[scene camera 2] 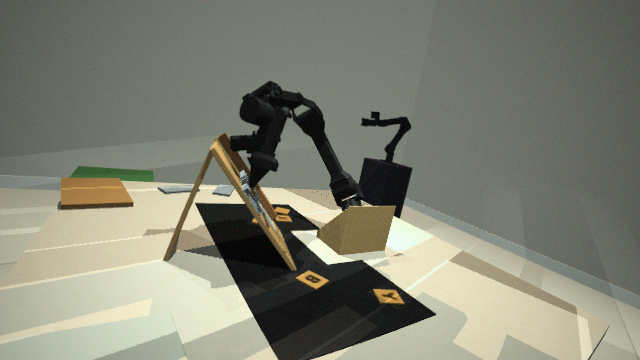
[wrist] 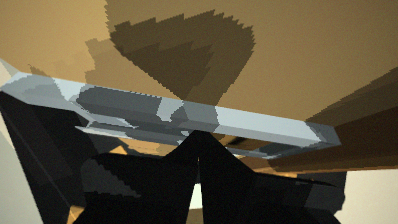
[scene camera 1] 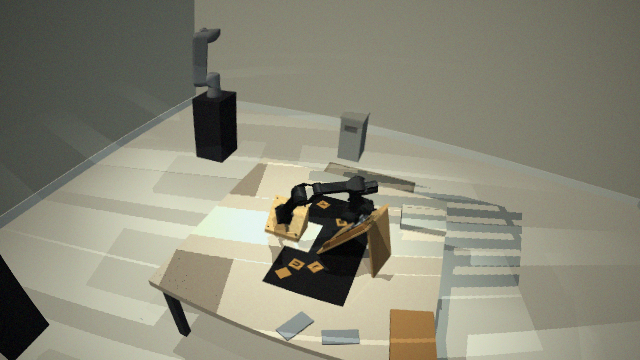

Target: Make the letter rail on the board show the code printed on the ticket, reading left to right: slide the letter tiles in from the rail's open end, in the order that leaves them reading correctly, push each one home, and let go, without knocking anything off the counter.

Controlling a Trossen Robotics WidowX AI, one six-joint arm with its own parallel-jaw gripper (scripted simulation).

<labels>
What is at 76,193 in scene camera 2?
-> A brown slab.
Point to a black mat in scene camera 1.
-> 332,284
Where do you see a black mat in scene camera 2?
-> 345,311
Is my gripper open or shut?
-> Shut.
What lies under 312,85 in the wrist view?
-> A wooden a-frame board.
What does my gripper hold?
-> Nothing.
</labels>
